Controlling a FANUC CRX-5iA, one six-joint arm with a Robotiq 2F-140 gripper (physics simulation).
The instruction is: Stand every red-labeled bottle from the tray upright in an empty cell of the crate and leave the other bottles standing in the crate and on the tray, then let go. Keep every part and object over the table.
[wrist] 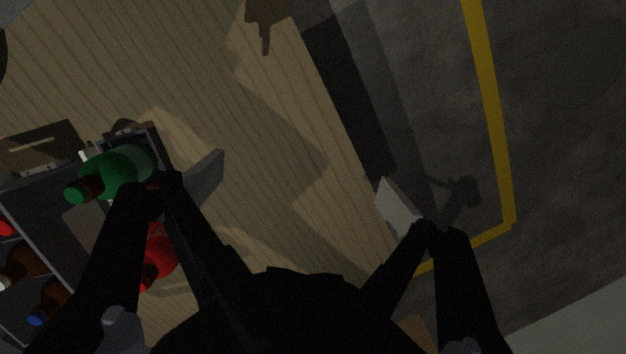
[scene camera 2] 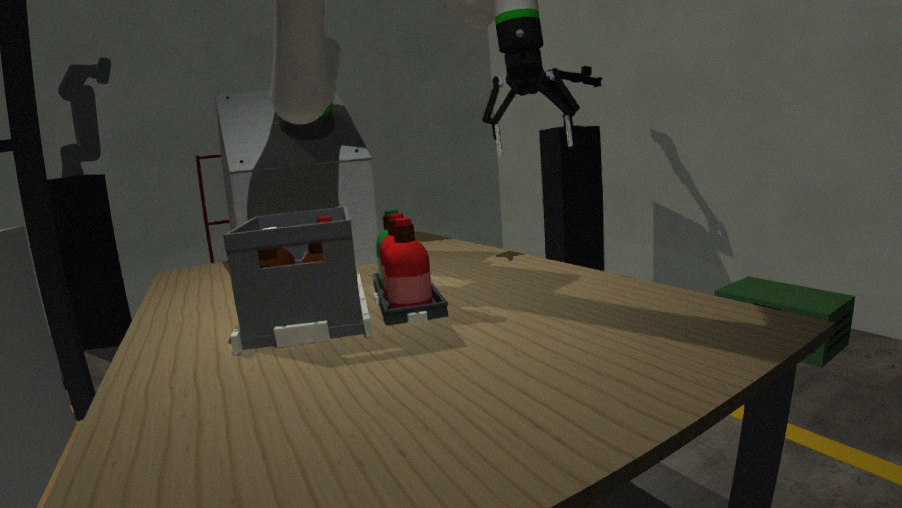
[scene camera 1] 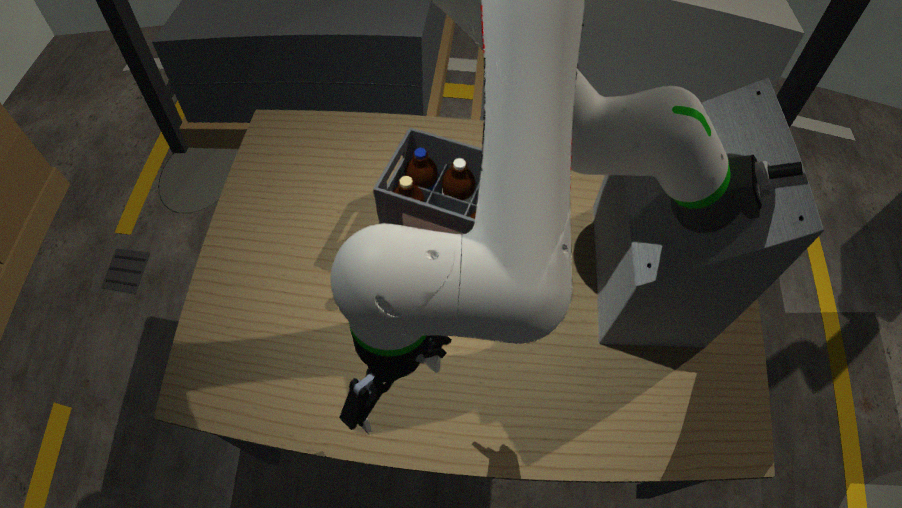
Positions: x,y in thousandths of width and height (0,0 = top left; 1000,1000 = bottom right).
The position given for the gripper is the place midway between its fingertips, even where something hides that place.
In view: the gripper (scene camera 2: 594,296) and a white bracket (scene camera 2: 324,660).
The gripper also shows in the wrist view (wrist: 485,501) and in scene camera 1 (scene camera 1: 442,781).
